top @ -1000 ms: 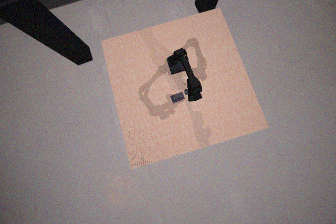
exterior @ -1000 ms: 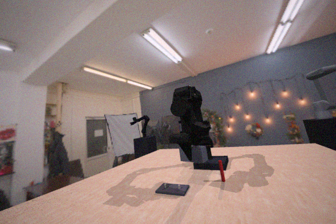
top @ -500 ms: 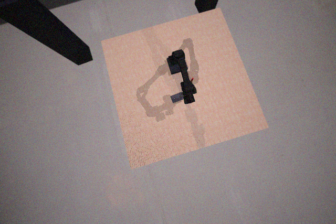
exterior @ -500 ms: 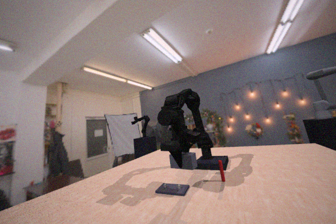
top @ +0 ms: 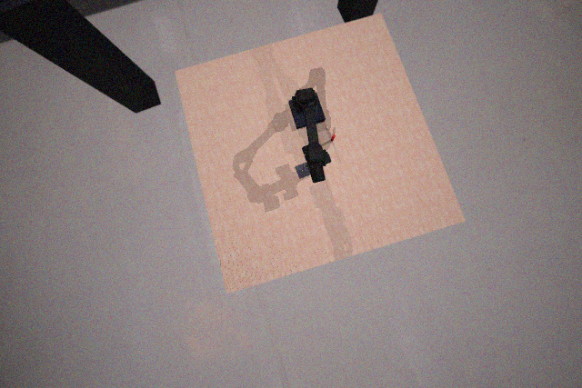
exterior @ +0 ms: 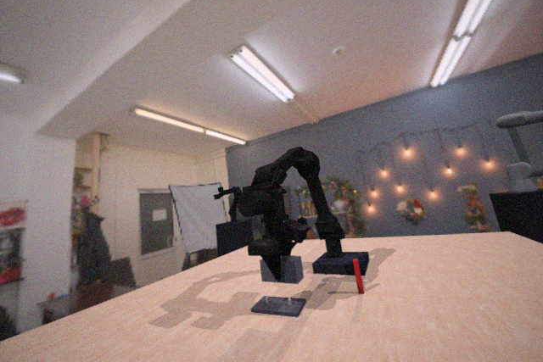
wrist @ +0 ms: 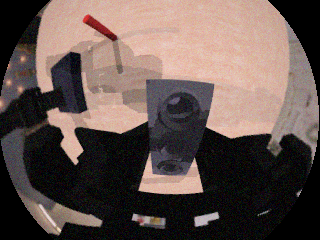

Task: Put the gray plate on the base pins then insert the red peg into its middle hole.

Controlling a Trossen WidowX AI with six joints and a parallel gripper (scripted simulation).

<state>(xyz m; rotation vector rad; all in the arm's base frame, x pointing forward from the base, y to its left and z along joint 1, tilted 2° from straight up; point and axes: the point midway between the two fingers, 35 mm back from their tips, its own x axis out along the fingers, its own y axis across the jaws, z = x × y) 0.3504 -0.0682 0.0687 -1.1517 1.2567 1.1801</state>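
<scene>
My gripper tip is now 60 mm above the base, 20 mm to the left of it and 10 mm past it. From my gripper tip the other things lie so: red peg 160 mm to the left, 110 mm behind, 30 mm below; then gray plate 30 mm above.
</scene>
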